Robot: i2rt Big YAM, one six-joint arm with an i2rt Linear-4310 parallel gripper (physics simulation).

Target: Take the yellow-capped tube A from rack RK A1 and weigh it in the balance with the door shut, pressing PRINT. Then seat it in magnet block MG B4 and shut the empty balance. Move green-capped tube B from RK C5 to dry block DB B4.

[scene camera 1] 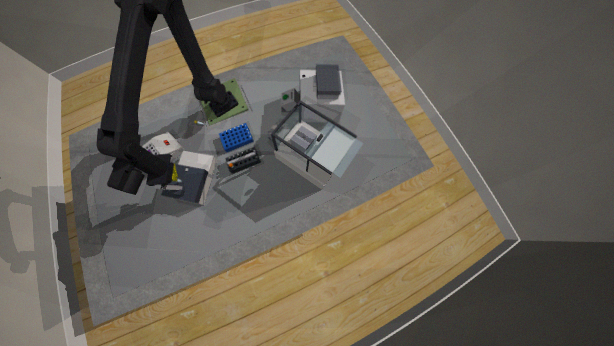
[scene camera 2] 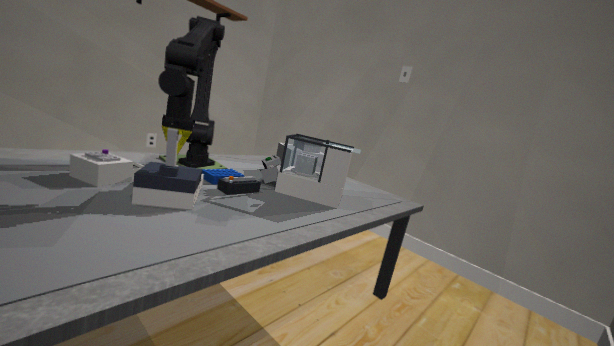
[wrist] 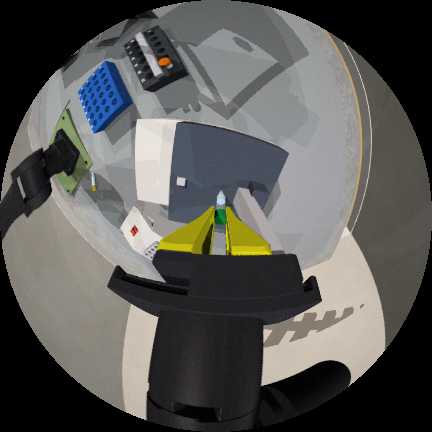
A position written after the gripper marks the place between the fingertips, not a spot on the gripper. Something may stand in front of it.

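Observation:
A dark lever device (scene camera 1: pixel 195 170) and the gripper (scene camera 1: pixel 175 178) are visible. The gripper (scene camera 2: pixel 173 154) appears again, and likewise at (wrist: pixel 219 211).

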